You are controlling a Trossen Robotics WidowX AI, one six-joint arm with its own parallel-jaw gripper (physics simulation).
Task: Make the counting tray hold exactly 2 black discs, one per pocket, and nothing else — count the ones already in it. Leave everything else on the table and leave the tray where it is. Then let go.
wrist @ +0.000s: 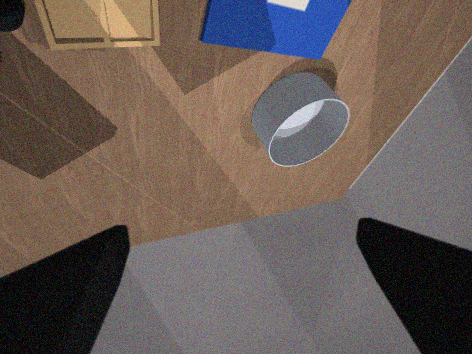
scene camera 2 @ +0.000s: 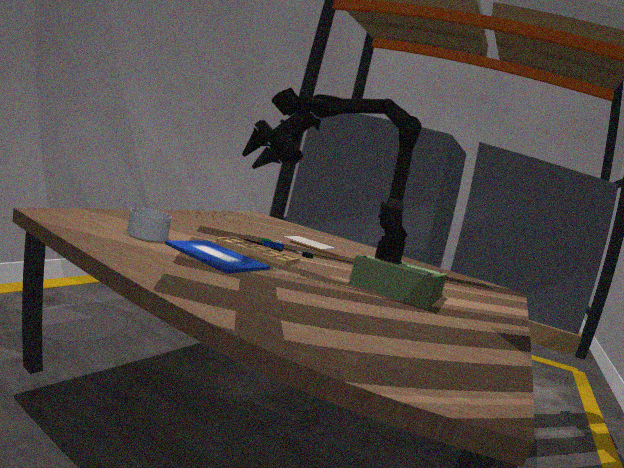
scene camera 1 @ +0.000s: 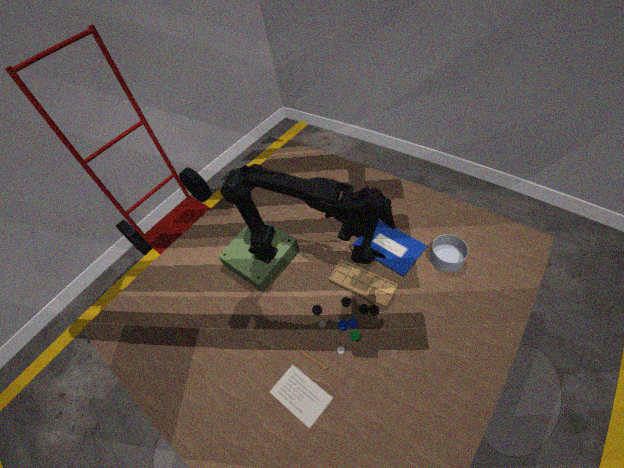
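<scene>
The tan counting tray (scene camera 1: 356,290) (scene camera 2: 288,261) (wrist: 131,44) lies flat on the table; I make out no disc in its pockets, though shadow and blur hide detail. Several black discs lie loose beside it, among them a separate one (scene camera 1: 317,309) (scene camera 2: 307,254), one nearer the tray (scene camera 1: 346,301) and two close together, the left disc (scene camera 1: 363,308) and the right disc (scene camera 1: 373,309). Part of a black round thing (wrist: 9,15) shows at the wrist view's top left corner. My gripper (scene camera 1: 387,242) (scene camera 2: 248,161) (wrist: 245,232) is open and empty, high above the table, tilted outward.
Two blue discs (scene camera 1: 343,325) (scene camera 1: 352,322), a green disc (scene camera 1: 355,335) and a white disc (scene camera 1: 340,350) lie near the black ones. A blue folder (scene camera 1: 414,247) (wrist: 300,37) and a grey round container (scene camera 1: 448,253) (scene camera 2: 149,225) (wrist: 287,107) stand beyond the tray. A stick (scene camera 1: 313,359) and paper (scene camera 1: 301,395) lie in front.
</scene>
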